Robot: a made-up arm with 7 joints. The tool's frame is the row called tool.
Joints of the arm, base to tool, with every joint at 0 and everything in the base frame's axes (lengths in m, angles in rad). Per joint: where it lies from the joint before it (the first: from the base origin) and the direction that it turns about. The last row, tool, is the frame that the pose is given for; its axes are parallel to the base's.
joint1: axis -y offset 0 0.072 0
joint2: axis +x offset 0 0.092 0
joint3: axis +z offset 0 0 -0.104
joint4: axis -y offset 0 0 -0.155
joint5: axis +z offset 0 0 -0.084
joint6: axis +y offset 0 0 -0.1
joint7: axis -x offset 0 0 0
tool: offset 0 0 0
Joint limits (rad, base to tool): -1.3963..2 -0.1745..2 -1.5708..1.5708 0..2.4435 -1.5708..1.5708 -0.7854..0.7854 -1.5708..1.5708
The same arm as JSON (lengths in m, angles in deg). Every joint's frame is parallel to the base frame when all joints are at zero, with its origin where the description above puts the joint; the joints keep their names.
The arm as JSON. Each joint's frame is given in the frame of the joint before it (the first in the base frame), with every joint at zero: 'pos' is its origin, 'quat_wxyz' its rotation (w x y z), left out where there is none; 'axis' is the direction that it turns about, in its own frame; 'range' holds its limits. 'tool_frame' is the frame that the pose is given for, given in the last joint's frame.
{"length_unit": "m", "angle_unit": "deg", "joints": [{"joint": "joint1", "pos": [0.0, 0.072, 0.0], "axis": [0.0, -1.0, 0.0], "range": [-80.0, 114.59]}, {"joint": "joint2", "pos": [0.0, 0.092, 0.0], "axis": [1.0, 0.0, 0.0], "range": [-10.0, 114.59]}, {"joint": "joint3", "pos": [0.0, 0.0, -0.104], "axis": [0.0, 0.0, 1.0], "range": [-90.0, 90.0]}, {"joint": "joint4", "pos": [0.0, 0.0, -0.155], "axis": [0.0, -1.0, 0.0], "range": [0.0, 140.0]}, {"joint": "joint5", "pos": [0.0, 0.0, -0.084], "axis": [0.0, 0.0, 1.0], "range": [-90.0, 90.0]}, {"joint": "joint6", "pos": [0.0, 0.0, -0.1], "axis": [0.0, 1.0, 0.0], "range": [-45.0, 45.0]}, {"joint": "joint7", "pos": [0.0, 0.0, 0.0], "axis": [-1.0, 0.0, 0.0], "range": [-90.0, 90.0]}], "tool_frame": {"pos": [0.0, 0.0, 0.0]}}
